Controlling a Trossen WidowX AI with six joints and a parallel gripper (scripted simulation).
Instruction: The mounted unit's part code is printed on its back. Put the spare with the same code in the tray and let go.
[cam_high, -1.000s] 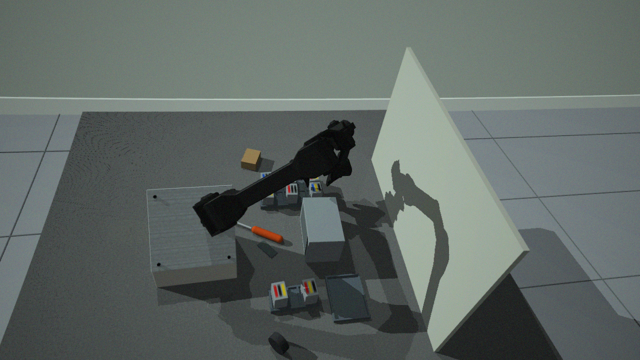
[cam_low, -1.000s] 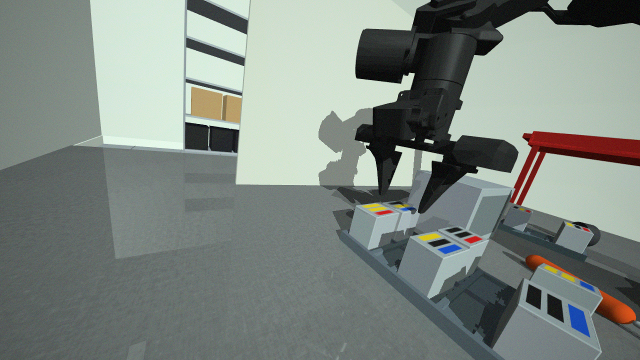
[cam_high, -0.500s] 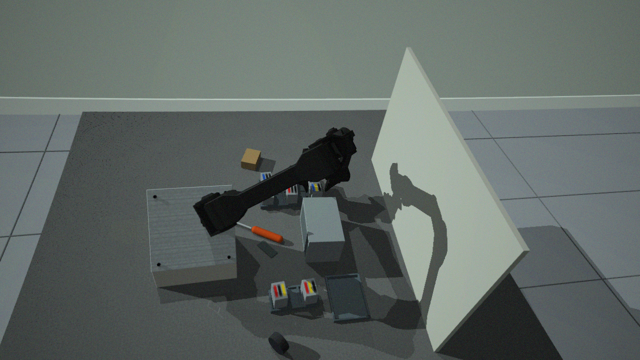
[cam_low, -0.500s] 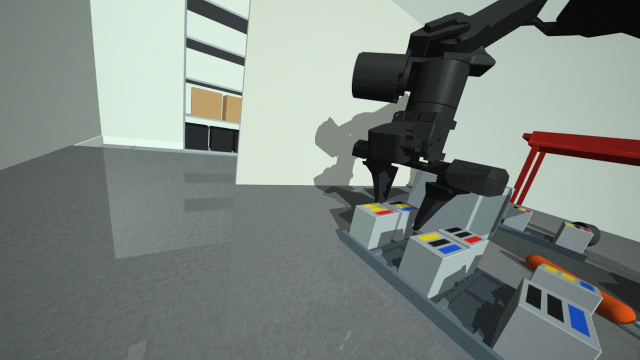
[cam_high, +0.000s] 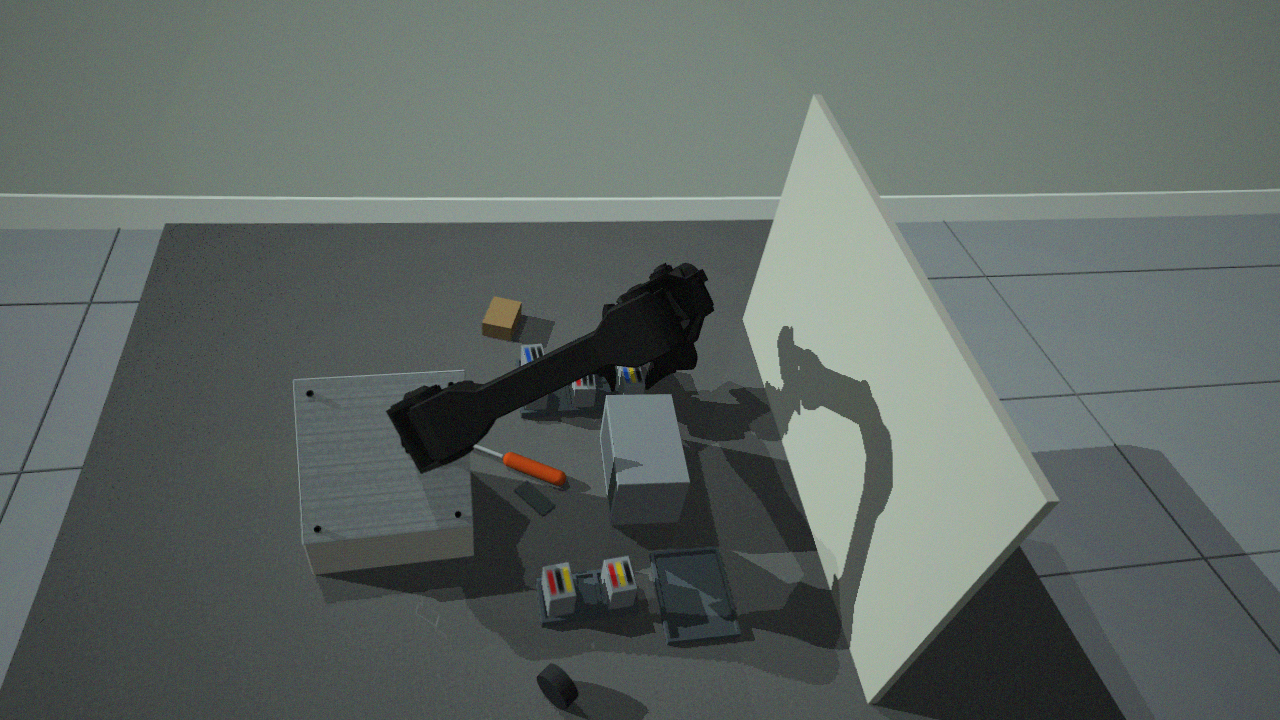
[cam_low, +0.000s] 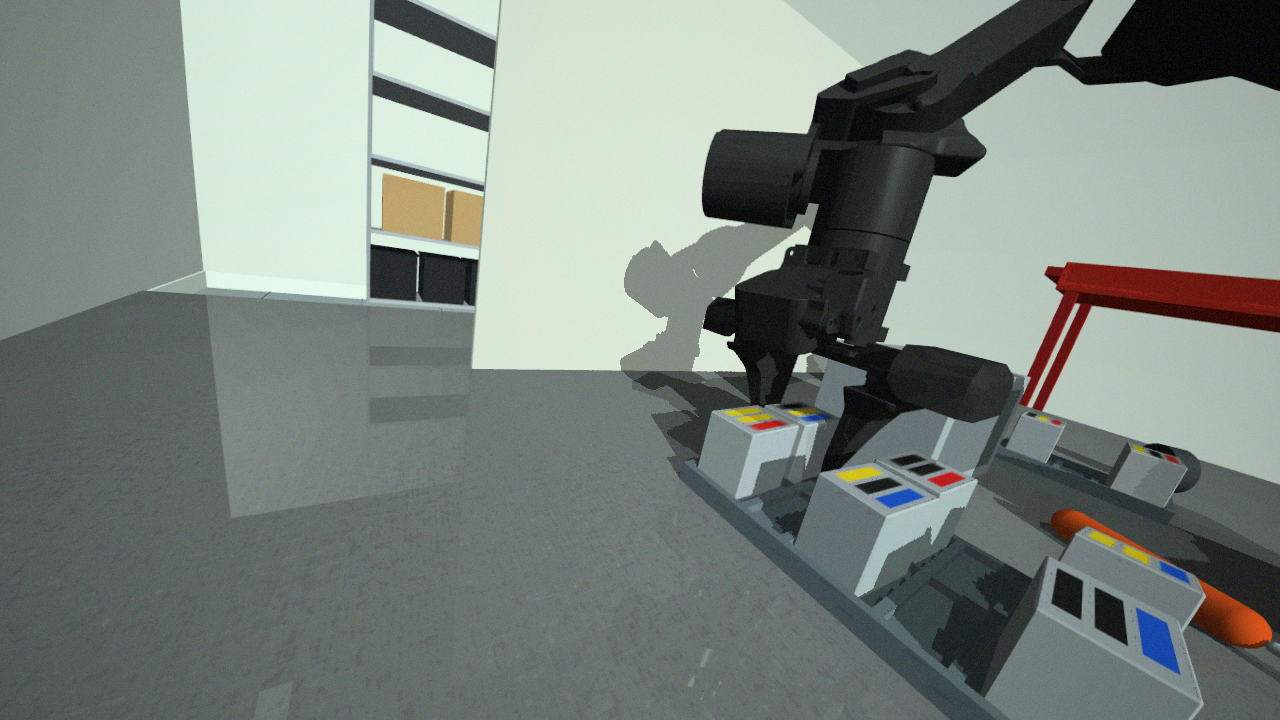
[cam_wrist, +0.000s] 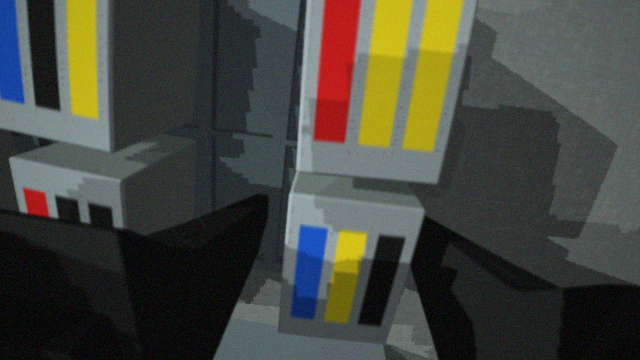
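Now: gripper tip 36 cm to the left of the grey tray, 1 cm past it and 1 cm above it. The rest, counted from my gripper tip: tan block 20 cm to the left, 18 cm behind; mounted unit 15 cm to the right, 3 cm behind, 3 cm above; beige panel 22 cm ahead, 21 cm above, 20 cm to the right.
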